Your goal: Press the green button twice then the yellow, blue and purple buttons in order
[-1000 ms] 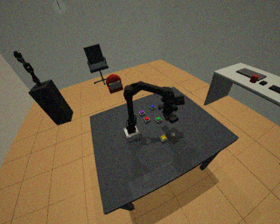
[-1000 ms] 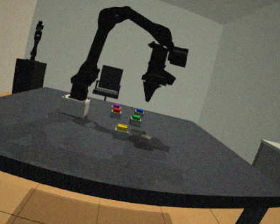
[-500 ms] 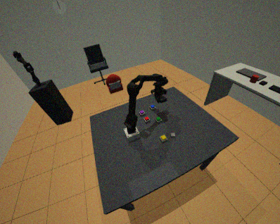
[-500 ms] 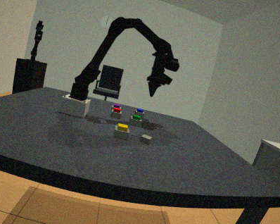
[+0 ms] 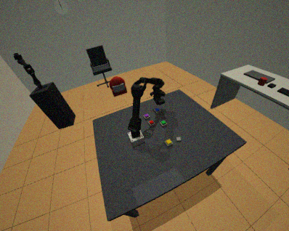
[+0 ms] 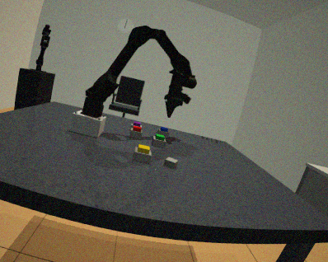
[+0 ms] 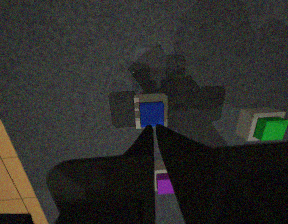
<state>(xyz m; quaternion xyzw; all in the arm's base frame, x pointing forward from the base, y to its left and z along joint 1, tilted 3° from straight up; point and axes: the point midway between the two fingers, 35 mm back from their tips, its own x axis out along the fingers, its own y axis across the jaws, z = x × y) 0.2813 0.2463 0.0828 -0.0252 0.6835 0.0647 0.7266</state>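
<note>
My gripper tip is 10 mm past the blue button, 10 mm to the left of it and 60 mm above it. Also, from my gripper tip: green button (20 mm behind, 190 mm to the right, 60 mm below); red button (120 mm behind, 140 mm to the right, 60 mm below); purple button (130 mm behind, 40 mm to the right, 60 mm below).
</note>
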